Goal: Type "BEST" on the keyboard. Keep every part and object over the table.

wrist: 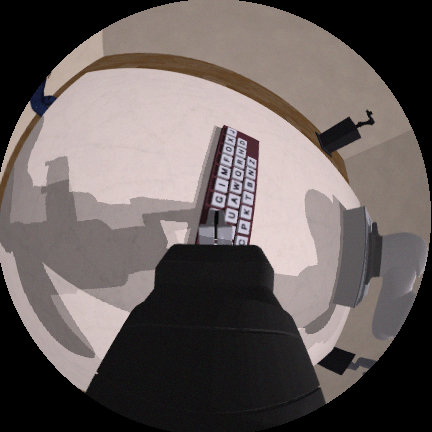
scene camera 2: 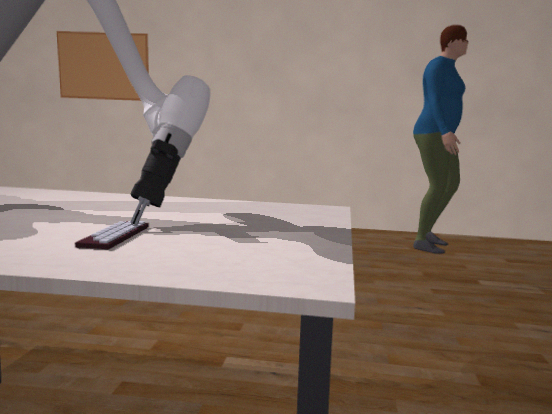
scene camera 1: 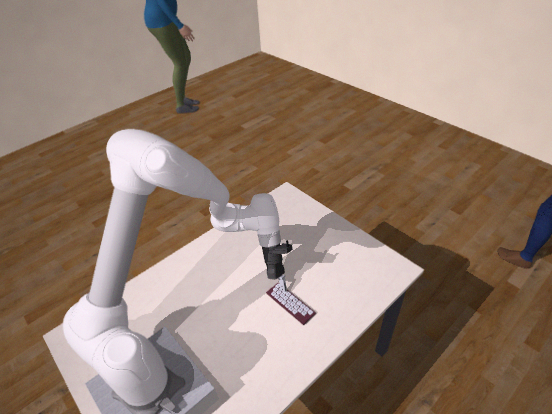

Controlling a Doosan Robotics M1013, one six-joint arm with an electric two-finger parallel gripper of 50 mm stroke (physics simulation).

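Seen in the pictures: gripper, between the fingertips: (wrist: pixel 216 218) (scene camera 2: pixel 133 224) (scene camera 1: pixel 283 290); arm's base, origin of its link: (wrist: pixel 370 256) (scene camera 1: pixel 148 388).
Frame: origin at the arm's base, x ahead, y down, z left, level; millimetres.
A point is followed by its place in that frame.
A dark red keyboard (scene camera 1: pixel 291 303) @(y 73, x 579, z -174 mm) (scene camera 2: pixel 114 233) @(y 74, x 592, z -202 mm) (wrist: pixel 236 186) @(y 74, x 585, z -159 mm) with pale lettered keys lies flat on the table. My gripper (scene camera 1: pixel 284 290) @(y 72, x 613, z -113 mm) (scene camera 2: pixel 134 222) @(y 72, x 613, z -113 mm) (wrist: pixel 216 218) @(y 72, x 613, z -113 mm) is shut and empty, tilted, its fingertips at the keys beside G (wrist: pixel 218 200) @(y 74, x 610, z -136 mm) near one end of the keyboard. Whether the tips touch or press a key cannot be told. The B key (wrist: pixel 250 184) @(y 74, x 562, z -166 mm) and T key (wrist: pixel 248 196) @(y 74, x 566, z -148 mm) show in the wrist view in the row farthest from the fingertips. No E or S key can be read; the fingers and gripper body hide that end of the keyboard.
The pale table (scene camera 1: pixel 350 280) @(y 91, x 824, z -312 mm) (scene camera 2: pixel 225 260) @(y 91, x 840, z -337 mm) (wrist: pixel 140 115) @(y 91, x 744, z -280 mm) carries the arm's grey base plate (scene camera 1: pixel 202 387) @(y -2, x 108, z -145 mm) (wrist: pixel 353 255) @(y 43, x 161, z -24 mm). In scene camera 2, a person (scene camera 2: pixel 440 100) in blue and green stands behind the table. Part of another person's leg (scene camera 1: pixel 539 230) shows at the right in scene camera 1.
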